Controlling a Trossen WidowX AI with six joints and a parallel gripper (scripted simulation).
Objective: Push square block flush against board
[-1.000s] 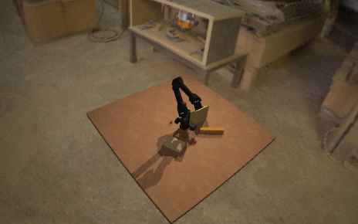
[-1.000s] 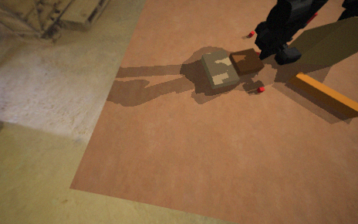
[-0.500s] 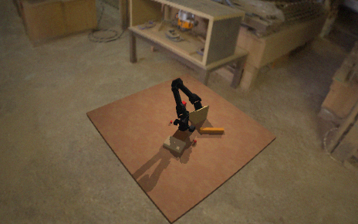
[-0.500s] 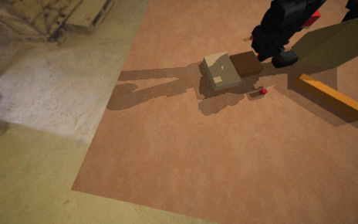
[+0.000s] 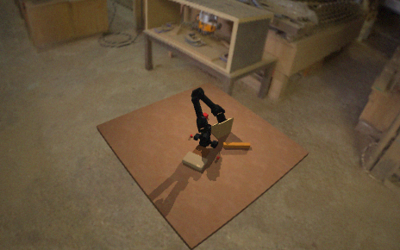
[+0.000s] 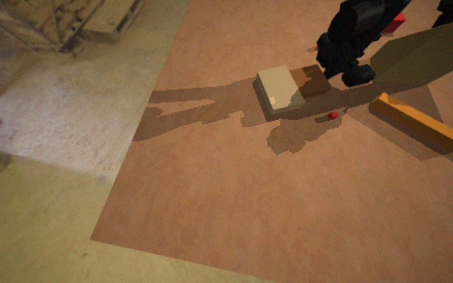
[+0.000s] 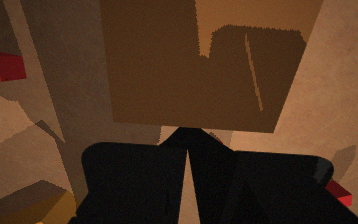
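Now: gripper tip 6 cm short of the brown square block, 2 cm to the right of it and 1 cm below it. From my gripper tip the other things lie so: cream rectangular block 15 cm ahead, 6 cm to the left, 1 cm above; then orange long bar 23 cm behind, 13 cm to the left, 1 cm above.
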